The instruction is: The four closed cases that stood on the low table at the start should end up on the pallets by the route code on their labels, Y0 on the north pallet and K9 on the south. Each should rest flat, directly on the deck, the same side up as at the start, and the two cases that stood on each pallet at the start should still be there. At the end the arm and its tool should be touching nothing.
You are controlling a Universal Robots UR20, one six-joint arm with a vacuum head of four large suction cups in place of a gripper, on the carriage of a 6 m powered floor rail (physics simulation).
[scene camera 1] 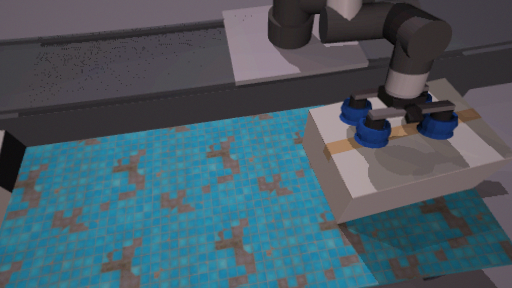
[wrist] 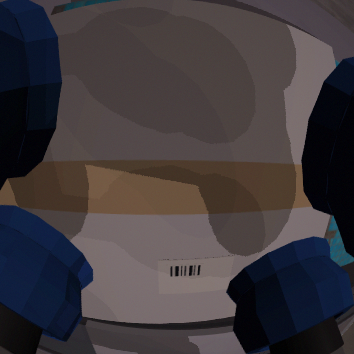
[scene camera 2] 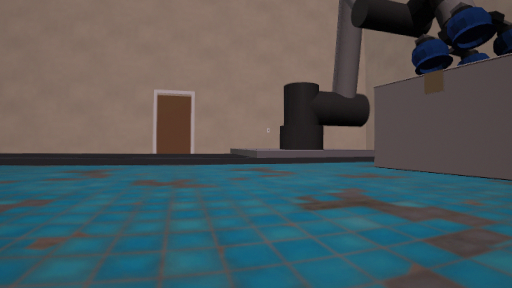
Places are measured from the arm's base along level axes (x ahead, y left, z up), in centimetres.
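Pixels of known places: hand, its tool point: (scene camera 1: pixel 392 123) (wrist: pixel 172 220) (scene camera 2: pixel 476 59); arm's base, origin of its link: (scene camera 1: pixel 289 35) (scene camera 2: pixel 301 149).
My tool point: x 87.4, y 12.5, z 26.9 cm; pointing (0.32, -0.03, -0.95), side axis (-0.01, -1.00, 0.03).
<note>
For each thing: its top centre in the pictures, then the offset to it from my tool point. "spot": a spot on its surface instead. Level surfaces: height alone.
- closed pale case, centre of its top: (wrist: pixel 89 187) (scene camera 2: pixel 488 86) (scene camera 1: pixel 403 130) dz -6.7, dx -0.7, dy +6.9 cm
- blue tiled table top, height of its surface: dz -30.9 cm
- label, centre of its top: (wrist: pixel 195 276) dz -6.7, dx -9.6, dy -3.9 cm
- box, a spot on its surface: (scene camera 1: pixel 10 162) spot: dz -33.2, dx -32.2, dy -148.8 cm
- pale grey surface, height of its surface: dz -83.9 cm
A closed pale case (scene camera 1: pixel 360 180) (scene camera 2: pixel 435 125) (wrist: pixel 125 280) with brown tape across its top stands flat on the blue tiled table top (scene camera 1: pixel 190 165) (scene camera 2: pixel 200 225), at the right in both scene views. A label (wrist: pixel 195 276) with a barcode lies on its top in the wrist view; no route code is readable. My suction gripper (scene camera 1: pixel 400 114) (scene camera 2: pixel 470 46) (wrist: pixel 175 190) is over the case top, cups down. In scene camera 2 the cup undersides show and a small gap separates them from the case. It holds nothing. Part of another box (scene camera 1: pixel 10 162) shows at the left edge. Neither pallet can be identified.
The arm's base stands on the light carriage plate (scene camera 1: pixel 260 65) (scene camera 2: pixel 310 153) behind the table. The dark floor rail (scene camera 1: pixel 125 112) runs along the table's far side. A pale grey surface (scene camera 1: pixel 492 102) shows beyond the case at the right. A brown door (scene camera 2: pixel 174 124) is in the far wall.
</note>
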